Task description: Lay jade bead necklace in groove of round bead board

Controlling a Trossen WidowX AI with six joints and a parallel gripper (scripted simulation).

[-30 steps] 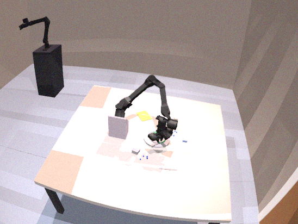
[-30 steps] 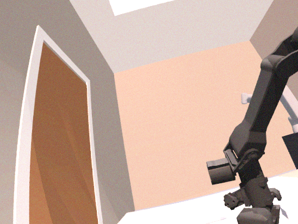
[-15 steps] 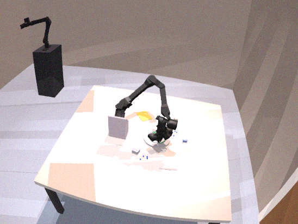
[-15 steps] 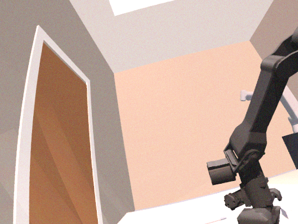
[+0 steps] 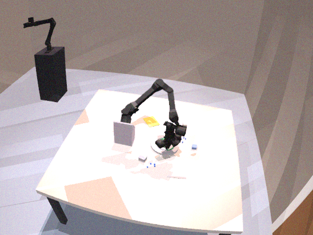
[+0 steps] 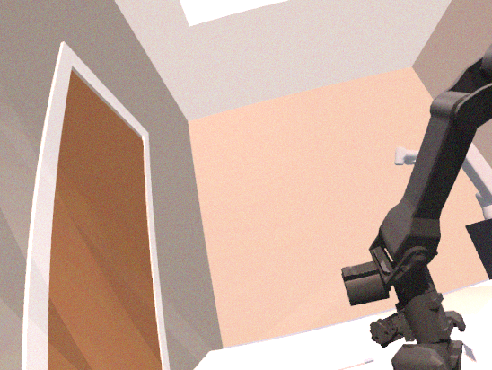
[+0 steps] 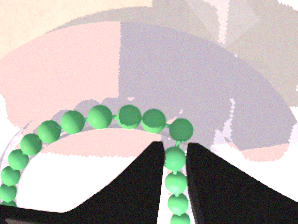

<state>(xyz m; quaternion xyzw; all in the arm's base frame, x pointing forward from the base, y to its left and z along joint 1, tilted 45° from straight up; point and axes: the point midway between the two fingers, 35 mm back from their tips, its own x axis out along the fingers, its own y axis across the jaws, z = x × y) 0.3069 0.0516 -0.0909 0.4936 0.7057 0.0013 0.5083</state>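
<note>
The round white bead board is 5 cm to the left of my gripper tip, 2 cm behind it and 1 cm below it. Round my gripper tip: thin rod 24 cm to the right, 9 cm ahead, 1 cm below; then blue block 19 cm ahead, 7 cm to the left, 1 cm below; then cream block 30 cm to the left, 10 cm ahead.
</note>
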